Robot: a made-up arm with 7 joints.
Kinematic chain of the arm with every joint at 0, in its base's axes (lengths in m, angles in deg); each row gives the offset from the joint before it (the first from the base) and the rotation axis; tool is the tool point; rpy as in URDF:
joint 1: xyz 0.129 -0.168 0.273 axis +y
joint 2: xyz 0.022 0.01 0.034 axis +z
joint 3: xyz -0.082 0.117 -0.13 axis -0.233 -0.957 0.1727
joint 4: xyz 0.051 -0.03 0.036 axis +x
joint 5: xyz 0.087 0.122 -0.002 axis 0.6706 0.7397 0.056
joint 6: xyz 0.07 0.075 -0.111 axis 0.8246 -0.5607 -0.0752
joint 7: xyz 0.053 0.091 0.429 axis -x
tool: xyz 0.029 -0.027 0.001 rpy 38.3 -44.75 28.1
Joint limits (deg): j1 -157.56..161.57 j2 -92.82..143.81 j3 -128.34..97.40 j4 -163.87..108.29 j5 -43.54..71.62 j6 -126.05..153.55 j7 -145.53..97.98
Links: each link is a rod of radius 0.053 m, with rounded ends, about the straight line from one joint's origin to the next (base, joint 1, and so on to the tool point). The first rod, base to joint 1, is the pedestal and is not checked.
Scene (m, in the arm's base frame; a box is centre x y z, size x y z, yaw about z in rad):
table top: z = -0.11
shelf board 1: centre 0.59 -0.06 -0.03 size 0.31 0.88 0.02 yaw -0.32
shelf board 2: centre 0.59 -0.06 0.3 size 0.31 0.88 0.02 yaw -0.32
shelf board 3: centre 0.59 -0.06 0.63 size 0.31 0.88 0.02 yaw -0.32
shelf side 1: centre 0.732 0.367 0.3 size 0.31 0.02 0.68 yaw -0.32
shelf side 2: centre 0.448 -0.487 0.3 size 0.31 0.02 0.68 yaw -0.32
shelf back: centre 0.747 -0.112 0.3 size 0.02 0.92 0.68 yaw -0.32
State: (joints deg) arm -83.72 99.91 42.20 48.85 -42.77 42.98 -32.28
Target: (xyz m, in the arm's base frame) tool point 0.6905 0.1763 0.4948
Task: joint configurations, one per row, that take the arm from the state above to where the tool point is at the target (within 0.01 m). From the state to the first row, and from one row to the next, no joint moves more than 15 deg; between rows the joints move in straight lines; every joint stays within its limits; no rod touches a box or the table.
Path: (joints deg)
1: -92.08 90.66 27.70 49.76 -37.69 39.46 -30.55
2: -100.44 81.41 13.20 50.68 -32.61 35.95 -28.82
3: -108.80 72.15 -1.30 51.59 -27.53 32.43 -27.09
4: -117.16 62.90 -15.81 52.51 -22.45 28.91 -25.37
5: -125.52 53.65 -30.31 53.42 -17.37 25.39 -23.64
6: -133.88 44.40 -44.81 54.34 -12.29 21.88 -21.91
7: -142.24 35.15 -59.31 55.25 -7.21 18.36 -20.18
8: -145.31 48.81 -64.82 53.24 -12.54 11.25 -22.81
9: -148.37 62.47 -70.32 51.23 -17.87 4.14 -25.44
10: -151.43 76.13 -75.83 49.22 -23.20 -2.97 -28.07
11: -154.50 89.79 -81.33 47.21 -28.52 -10.08 -30.69
12: -157.56 103.45 -86.84 45.20 -33.85 -17.19 -33.32
13: -157.56 105.60 -85.82 39.17 -35.89 -31.82 -33.17
14: -157.56 107.75 -84.80 33.15 -37.92 -46.44 -33.01

